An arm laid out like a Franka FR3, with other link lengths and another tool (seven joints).
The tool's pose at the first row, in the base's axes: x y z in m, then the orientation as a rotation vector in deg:
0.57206, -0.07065, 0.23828, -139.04, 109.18, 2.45
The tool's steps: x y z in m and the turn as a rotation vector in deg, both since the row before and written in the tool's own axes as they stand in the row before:
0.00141, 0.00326, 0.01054, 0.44, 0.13, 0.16
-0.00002, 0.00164, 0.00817, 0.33, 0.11, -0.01
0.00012, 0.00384, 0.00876, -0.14, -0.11, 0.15
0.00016, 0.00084, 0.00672, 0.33, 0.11, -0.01
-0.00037, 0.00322, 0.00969, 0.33, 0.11, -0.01
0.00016, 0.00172, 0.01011, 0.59, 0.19, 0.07
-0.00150, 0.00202, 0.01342, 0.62, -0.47, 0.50
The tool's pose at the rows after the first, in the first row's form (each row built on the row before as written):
0.56936, -0.07214, 0.22759, -138.67, 109.23, 1.88
0.56793, -0.07201, 0.21938, -138.52, 109.12, 1.43
0.56446, -0.07249, 0.21048, -138.41, 109.32, 1.70
0.56384, -0.07243, 0.20373, -138.26, 109.21, 1.25
0.56091, -0.07222, 0.19394, -138.11, 109.09, 0.80
0.55964, -0.07216, 0.18376, -137.76, 108.99, 0.01
0.55796, -0.07037, 0.17033, -136.67, 109.11, 0.01

